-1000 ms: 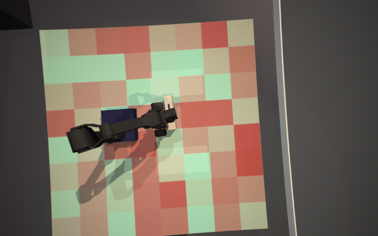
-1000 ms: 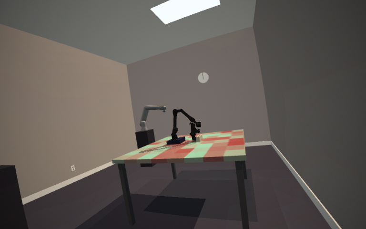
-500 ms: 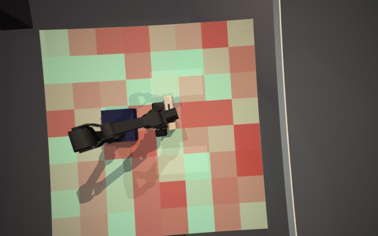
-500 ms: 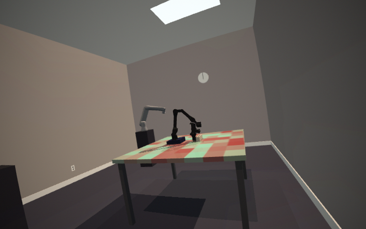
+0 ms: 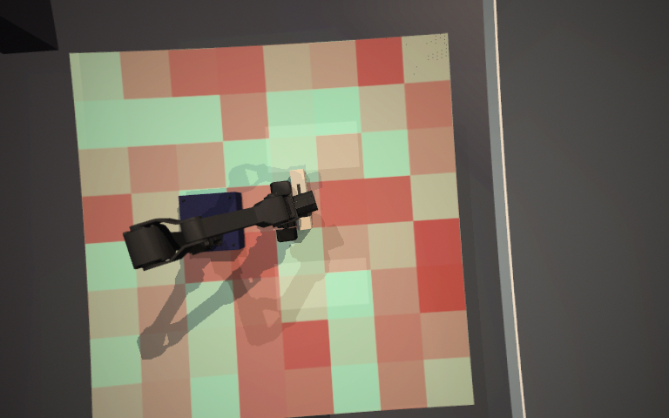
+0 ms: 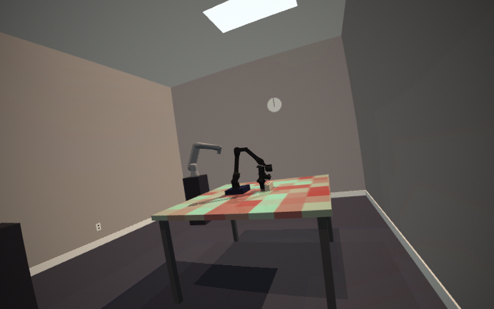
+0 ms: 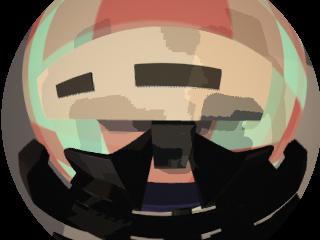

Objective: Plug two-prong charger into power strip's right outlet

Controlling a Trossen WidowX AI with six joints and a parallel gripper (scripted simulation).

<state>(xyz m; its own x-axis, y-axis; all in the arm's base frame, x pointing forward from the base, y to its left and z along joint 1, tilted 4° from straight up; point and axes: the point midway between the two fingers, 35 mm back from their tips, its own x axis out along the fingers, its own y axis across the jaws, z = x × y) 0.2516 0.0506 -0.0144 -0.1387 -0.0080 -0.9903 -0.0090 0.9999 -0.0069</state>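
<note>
Now: the dark grey charger 2 cm ahead of my gripper tip and 1 cm above it.
</note>
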